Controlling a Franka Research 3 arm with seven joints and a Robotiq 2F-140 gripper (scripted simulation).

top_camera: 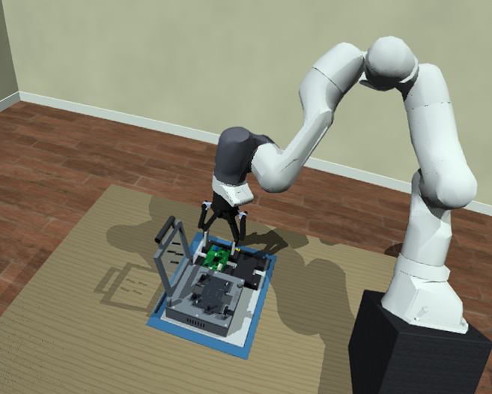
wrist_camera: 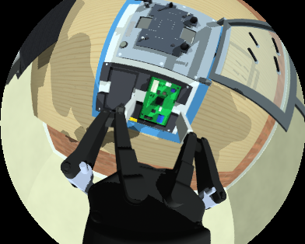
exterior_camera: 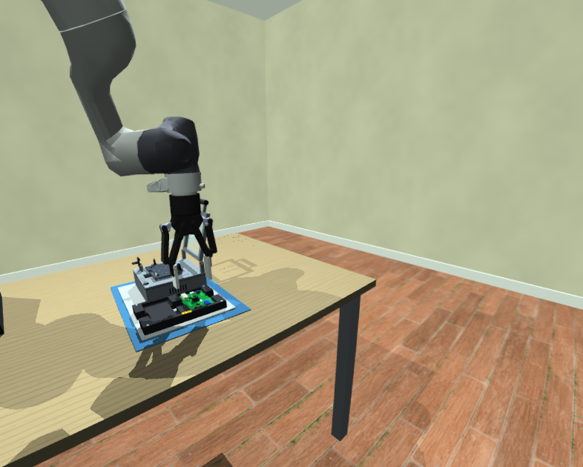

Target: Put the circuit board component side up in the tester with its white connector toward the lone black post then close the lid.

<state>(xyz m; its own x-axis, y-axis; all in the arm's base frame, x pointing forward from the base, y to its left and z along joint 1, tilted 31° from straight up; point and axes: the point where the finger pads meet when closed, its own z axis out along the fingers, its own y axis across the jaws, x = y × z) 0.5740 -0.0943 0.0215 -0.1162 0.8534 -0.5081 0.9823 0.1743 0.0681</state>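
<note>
Now: the green circuit board 8 cm below my hand. From my hand the other things lie so: lid 7 cm ahead, 18 cm to the left, 8 cm above.
</note>
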